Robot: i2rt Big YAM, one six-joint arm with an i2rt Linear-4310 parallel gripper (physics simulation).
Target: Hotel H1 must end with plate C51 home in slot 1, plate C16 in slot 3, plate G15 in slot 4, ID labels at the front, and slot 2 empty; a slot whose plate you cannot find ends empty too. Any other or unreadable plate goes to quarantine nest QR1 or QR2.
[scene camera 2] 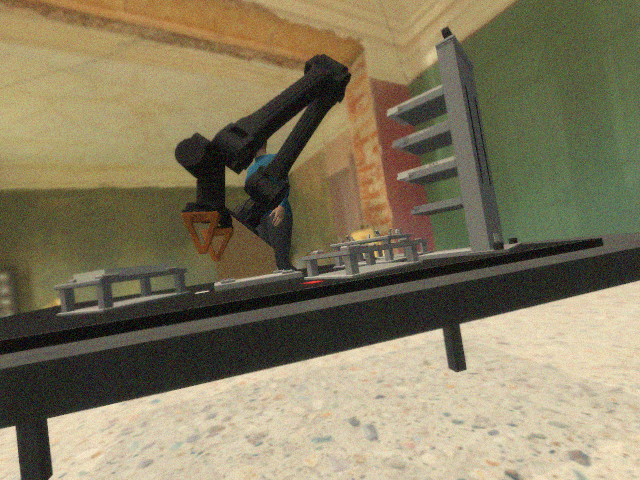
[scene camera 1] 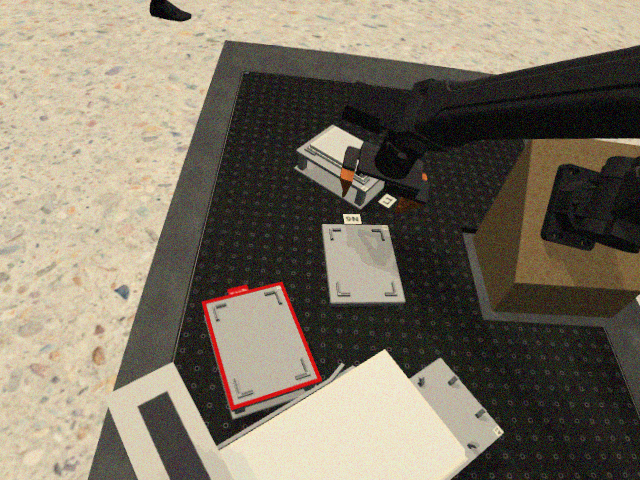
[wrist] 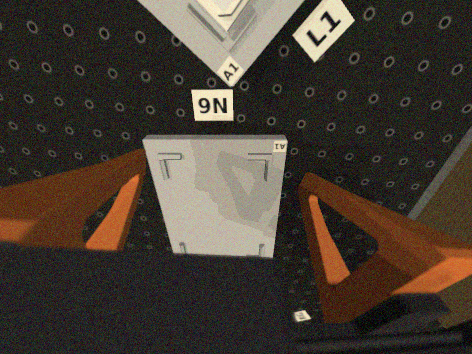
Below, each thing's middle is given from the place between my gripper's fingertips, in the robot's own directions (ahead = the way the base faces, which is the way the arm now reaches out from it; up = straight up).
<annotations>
The flat grey nest (scene camera 1: 361,269) is 9 cm to the left of my hand and 6 cm below it.
</annotations>
